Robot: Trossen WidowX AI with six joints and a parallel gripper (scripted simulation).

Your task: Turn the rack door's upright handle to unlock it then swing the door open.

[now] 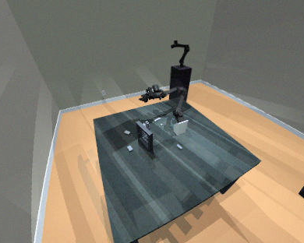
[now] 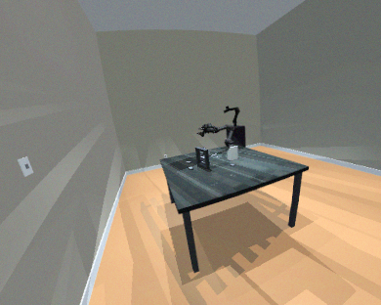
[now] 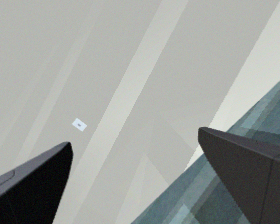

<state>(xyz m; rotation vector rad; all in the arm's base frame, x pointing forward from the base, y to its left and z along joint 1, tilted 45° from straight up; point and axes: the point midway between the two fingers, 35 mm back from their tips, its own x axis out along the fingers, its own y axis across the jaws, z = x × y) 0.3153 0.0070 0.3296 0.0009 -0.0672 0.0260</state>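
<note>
Right now the grey door handle is 26 cm below my gripper tip and 15 cm to the left of it. Round my gripper tip: light grey box: 36 cm below, 4 cm behind, 1 cm to the left.
</note>
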